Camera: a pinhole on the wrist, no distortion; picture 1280 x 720 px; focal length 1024.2 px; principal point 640.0 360.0 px. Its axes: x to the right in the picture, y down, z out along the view. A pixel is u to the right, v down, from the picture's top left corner.
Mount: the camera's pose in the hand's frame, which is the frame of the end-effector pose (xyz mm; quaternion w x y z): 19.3 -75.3 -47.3 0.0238 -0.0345 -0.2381 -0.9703
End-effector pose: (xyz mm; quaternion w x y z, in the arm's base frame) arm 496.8 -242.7 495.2 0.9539 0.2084 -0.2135 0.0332
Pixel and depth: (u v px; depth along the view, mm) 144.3 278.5 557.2
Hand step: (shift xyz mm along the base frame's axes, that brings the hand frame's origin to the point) 92.7 35.5 553.5
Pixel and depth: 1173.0 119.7 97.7
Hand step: -35.9 -22.9 10.9
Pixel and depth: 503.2 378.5 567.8
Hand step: -90.8 -25.0 495.8
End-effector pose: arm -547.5 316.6 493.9 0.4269 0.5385 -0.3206 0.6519
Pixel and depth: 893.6 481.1 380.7
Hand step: 86.0 -314.5 21.1
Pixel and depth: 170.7 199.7 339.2
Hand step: -38.5 -207.0 237.0
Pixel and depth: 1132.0 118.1 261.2
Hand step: -11.2 -206.6 -53.3
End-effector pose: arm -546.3 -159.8 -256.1 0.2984 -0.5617 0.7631 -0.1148
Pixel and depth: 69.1 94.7 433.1
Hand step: -81.0 -134.4 -419.8
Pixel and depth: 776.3 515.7 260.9
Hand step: 111.6 34.4 -168.0
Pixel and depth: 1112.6 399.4 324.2
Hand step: 124.3 164.2 -198.5
